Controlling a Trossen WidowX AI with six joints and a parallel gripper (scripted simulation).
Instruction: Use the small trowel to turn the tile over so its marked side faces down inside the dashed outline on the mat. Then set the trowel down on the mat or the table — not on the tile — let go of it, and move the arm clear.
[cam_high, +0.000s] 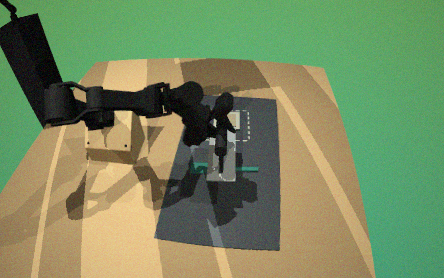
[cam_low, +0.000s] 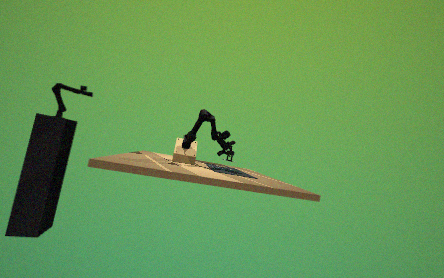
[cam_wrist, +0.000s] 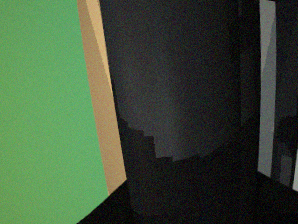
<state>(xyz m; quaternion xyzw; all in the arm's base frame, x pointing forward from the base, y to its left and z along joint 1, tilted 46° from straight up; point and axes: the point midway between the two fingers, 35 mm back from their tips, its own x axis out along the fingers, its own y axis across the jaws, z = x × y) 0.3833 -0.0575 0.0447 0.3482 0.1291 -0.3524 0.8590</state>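
Now: the teal trowel 130 mm below my gripper tip, 40 mm behind it and 20 mm to the right of it. The rest, counted from my gripper tip: cream tile 210 mm to the left, 130 mm below, 20 mm behind; then dark grey mat 150 mm below, 40 mm to the left, 10 mm behind.
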